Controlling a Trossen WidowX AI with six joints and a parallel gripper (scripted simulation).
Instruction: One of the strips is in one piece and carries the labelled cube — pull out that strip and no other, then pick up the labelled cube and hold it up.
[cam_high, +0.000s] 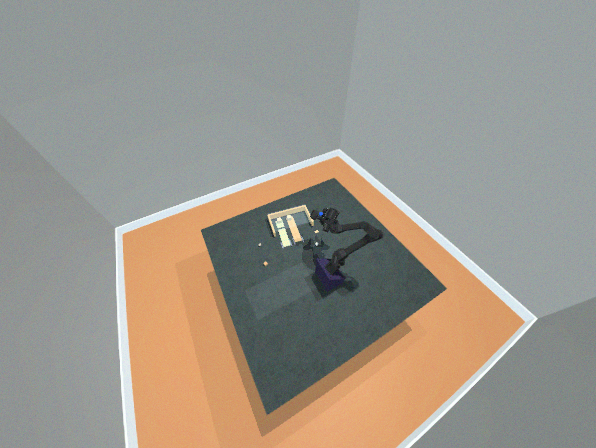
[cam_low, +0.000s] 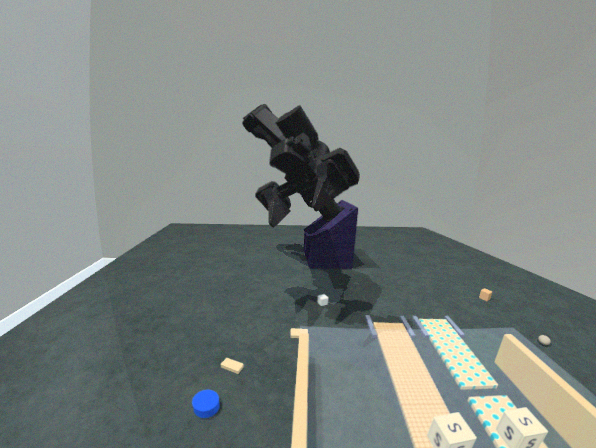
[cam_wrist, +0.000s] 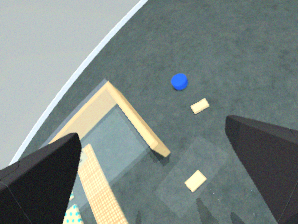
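The dotted strip is 11 cm ahead of my gripper tip, 26 cm to the left of it and 20 cm below it. Round my gripper tip: pebble: 15 cm ahead, 44 cm to the left, 19 cm below; white cube: 8 cm behind, 9 cm to the left, 19 cm below; blue disc: 14 cm ahead, 12 cm to the right, 19 cm below.
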